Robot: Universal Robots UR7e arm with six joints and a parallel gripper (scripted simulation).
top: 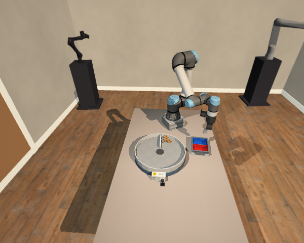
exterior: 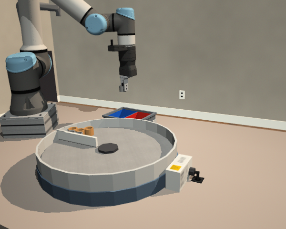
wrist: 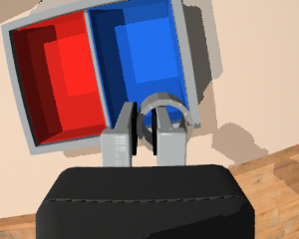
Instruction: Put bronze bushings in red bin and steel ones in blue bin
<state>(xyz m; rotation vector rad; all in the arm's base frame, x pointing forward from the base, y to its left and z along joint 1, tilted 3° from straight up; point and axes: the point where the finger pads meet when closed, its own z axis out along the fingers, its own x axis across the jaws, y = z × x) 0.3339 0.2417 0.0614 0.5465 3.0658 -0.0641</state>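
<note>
Right now my hand is 4 cm short of the bin, 4 cm to the left of it and 14 cm above it. From my hand the other things lie so: round turntable 13 cm ahead, 40 cm to the right, 11 cm below.
</note>
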